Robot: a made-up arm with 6 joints. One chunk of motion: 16 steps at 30 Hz.
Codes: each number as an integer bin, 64 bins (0 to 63) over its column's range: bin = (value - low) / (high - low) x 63, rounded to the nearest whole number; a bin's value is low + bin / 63 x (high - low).
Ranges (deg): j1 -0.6..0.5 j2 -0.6..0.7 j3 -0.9..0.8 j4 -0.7..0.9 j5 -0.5..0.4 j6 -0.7..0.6
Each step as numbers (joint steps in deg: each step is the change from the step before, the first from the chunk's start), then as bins.
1 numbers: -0.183 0.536 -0.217 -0.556 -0.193 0.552
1 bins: 24 55 25 6 21 61
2 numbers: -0.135 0.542 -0.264 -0.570 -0.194 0.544
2 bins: 27 55 24 5 21 60
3 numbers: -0.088 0.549 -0.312 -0.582 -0.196 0.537
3 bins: 29 56 22 5 21 60
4 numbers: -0.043 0.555 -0.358 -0.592 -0.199 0.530
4 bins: 32 56 20 4 21 60
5 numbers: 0.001 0.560 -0.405 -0.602 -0.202 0.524
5 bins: 34 56 18 4 21 59
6 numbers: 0.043 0.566 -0.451 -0.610 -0.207 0.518
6 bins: 37 57 17 4 21 59
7 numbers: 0.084 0.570 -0.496 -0.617 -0.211 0.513
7 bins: 39 57 15 3 20 59
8 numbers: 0.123 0.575 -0.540 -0.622 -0.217 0.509
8 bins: 41 57 13 3 20 59
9 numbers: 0.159 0.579 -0.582 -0.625 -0.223 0.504
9 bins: 43 57 12 3 19 58
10 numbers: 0.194 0.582 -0.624 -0.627 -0.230 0.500
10 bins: 45 57 10 3 19 58
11 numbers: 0.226 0.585 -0.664 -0.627 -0.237 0.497
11 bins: 47 57 9 3 18 58
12 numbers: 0.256 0.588 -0.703 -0.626 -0.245 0.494
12 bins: 49 58 7 3 18 58
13 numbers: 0.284 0.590 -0.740 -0.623 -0.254 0.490
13 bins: 51 58 6 3 17 58
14 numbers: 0.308 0.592 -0.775 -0.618 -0.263 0.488
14 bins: 52 58 5 3 17 58
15 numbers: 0.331 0.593 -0.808 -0.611 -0.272 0.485
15 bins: 53 58 3 4 16 57
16 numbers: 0.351 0.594 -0.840 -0.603 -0.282 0.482
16 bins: 54 58 2 4 15 57
